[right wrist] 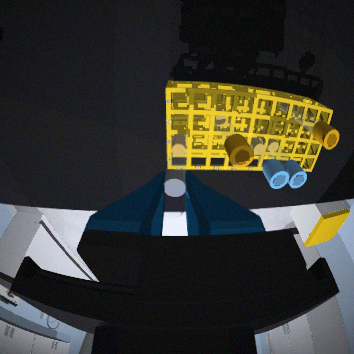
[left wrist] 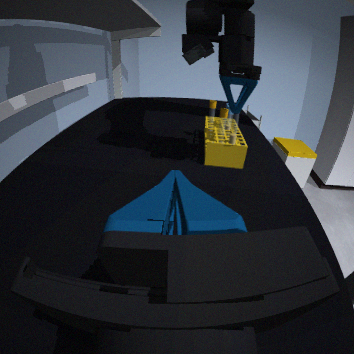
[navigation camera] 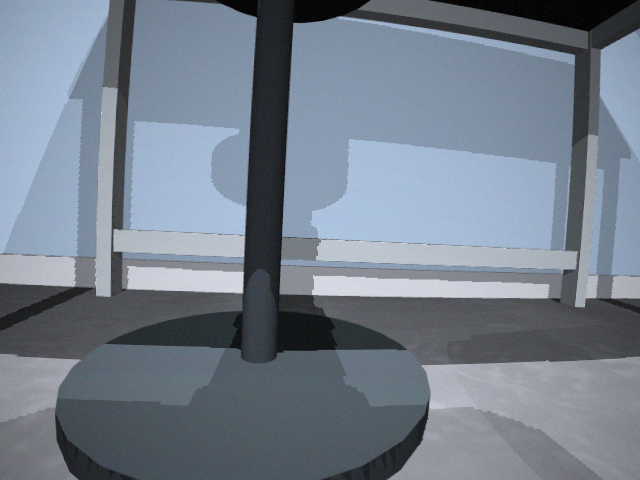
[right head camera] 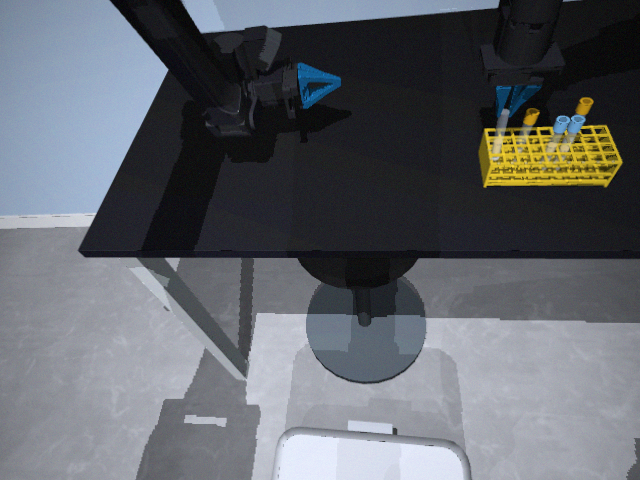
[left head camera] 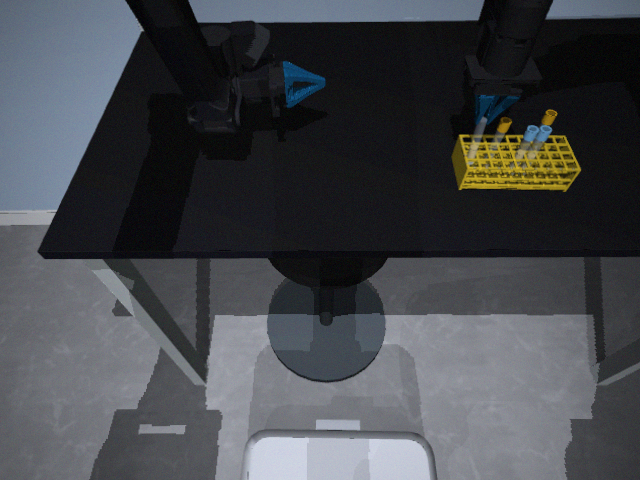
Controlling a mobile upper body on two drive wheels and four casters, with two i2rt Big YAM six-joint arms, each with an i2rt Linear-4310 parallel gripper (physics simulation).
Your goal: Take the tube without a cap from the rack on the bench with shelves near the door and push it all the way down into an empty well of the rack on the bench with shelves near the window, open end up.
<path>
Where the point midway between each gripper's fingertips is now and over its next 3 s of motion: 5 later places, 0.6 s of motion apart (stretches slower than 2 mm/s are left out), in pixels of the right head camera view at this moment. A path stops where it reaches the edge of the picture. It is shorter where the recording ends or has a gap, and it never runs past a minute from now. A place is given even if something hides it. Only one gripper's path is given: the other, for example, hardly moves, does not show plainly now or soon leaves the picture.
My right gripper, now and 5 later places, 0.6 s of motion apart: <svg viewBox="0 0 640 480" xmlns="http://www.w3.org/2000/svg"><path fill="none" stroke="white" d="M503 115L500 122L499 124L499 126L498 124L497 123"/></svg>
</path>
